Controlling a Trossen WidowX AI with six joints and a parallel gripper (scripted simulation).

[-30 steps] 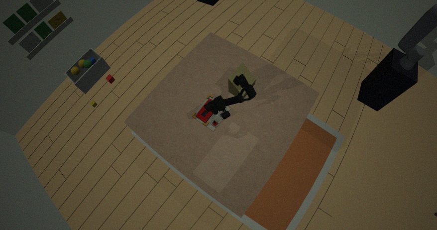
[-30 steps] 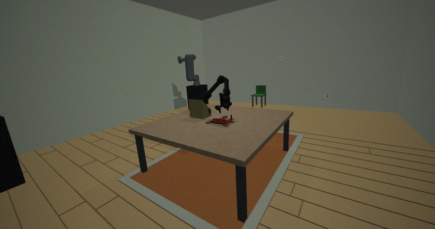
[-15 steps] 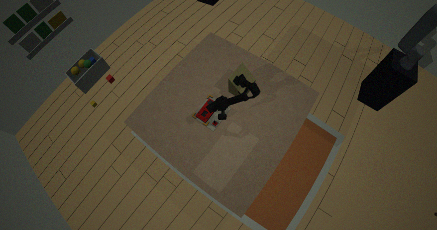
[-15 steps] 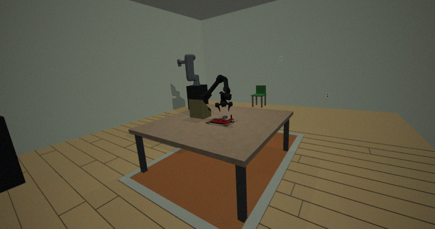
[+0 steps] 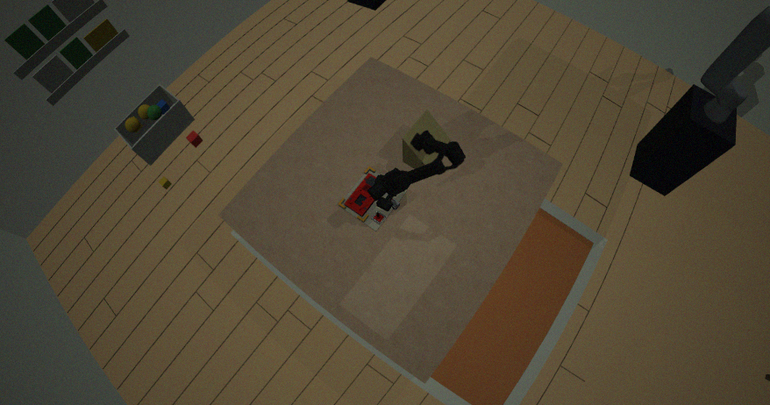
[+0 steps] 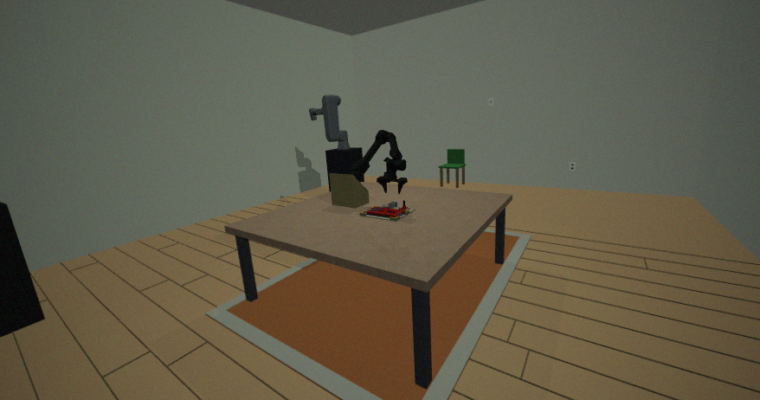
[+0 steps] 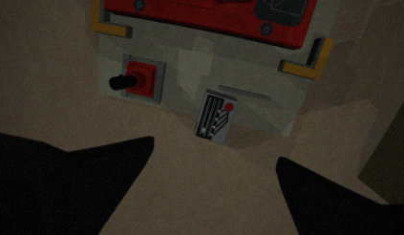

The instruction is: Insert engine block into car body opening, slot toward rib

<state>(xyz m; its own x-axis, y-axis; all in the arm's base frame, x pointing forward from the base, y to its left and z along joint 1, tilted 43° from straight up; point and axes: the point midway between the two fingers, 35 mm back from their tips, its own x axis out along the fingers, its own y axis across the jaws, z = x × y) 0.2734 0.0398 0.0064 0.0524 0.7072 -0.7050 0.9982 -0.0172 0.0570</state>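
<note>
My gripper tip is 10 mm short of the grey engine block, 10 mm to the left of it and 70 mm above it.
</note>
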